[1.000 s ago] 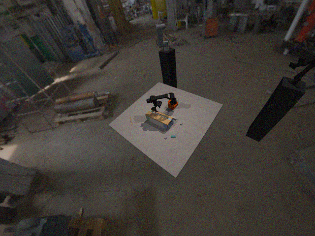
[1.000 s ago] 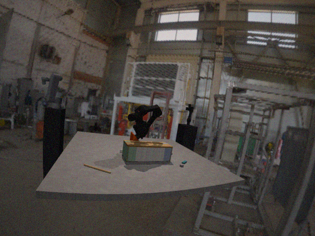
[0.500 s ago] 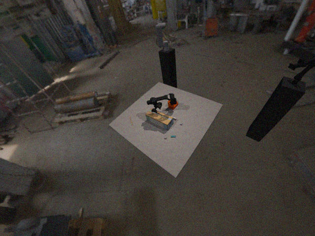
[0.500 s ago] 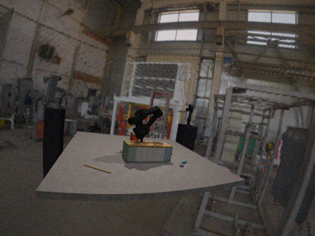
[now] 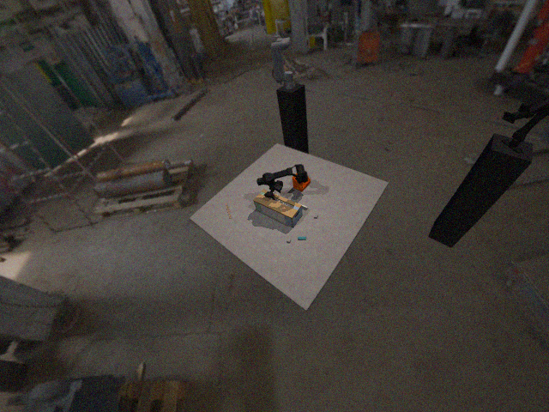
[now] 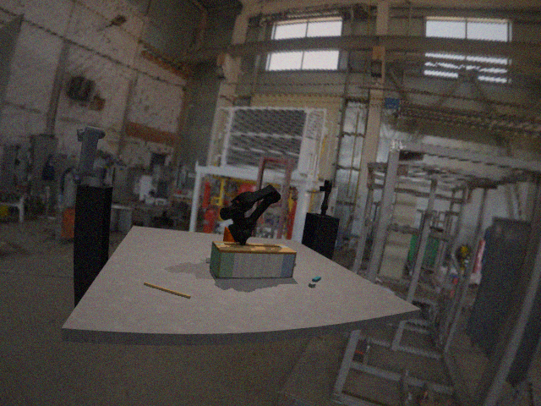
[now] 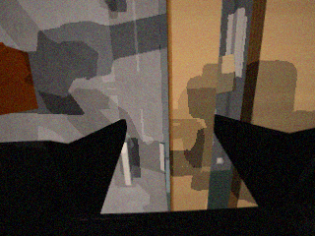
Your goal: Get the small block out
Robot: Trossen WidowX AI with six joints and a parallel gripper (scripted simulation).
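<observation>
Right now my gripper tip is 3 cm short of the box, 5 cm to the right of it and 4 cm above it. Round my gripper tip: teal block (16 cm ahead, 37 cm to the left, 10 cm below); then thin yellow stick (31 cm ahead, 34 cm to the right, 10 cm below).
</observation>
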